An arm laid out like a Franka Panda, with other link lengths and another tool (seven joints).
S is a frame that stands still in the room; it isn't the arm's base.
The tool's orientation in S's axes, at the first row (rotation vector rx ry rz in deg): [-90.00 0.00 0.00]
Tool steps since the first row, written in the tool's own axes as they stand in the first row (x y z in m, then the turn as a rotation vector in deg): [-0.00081 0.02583 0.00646 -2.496 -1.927 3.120]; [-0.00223 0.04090 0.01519 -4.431 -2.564 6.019]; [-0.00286 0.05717 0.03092 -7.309 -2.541 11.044]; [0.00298 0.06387 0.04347 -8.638 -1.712 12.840]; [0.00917 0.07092 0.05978 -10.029 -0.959 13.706]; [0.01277 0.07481 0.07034 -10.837 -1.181 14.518]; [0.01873 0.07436 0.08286 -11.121 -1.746 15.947]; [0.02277 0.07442 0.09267 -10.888 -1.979 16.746]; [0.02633 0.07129 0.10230 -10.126 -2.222 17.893]
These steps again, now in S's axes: [-0.00081 0.00646 -0.02583 -2.496 3.120 1.927]; [-0.00223 0.01519 -0.04090 -4.431 6.019 2.564]; [-0.00286 0.03092 -0.05717 -7.309 11.044 2.541]; [0.00298 0.04347 -0.06387 -8.638 12.840 1.712]; [0.00917 0.05978 -0.07092 -10.029 13.706 0.959]; [0.01277 0.07034 -0.07481 -10.837 14.518 1.181]; [0.01873 0.08286 -0.07436 -11.121 15.947 1.746]; [0.02277 0.09267 -0.07442 -10.888 16.746 1.979]; [0.02633 0.10230 -0.07129 -10.126 17.893 2.222]
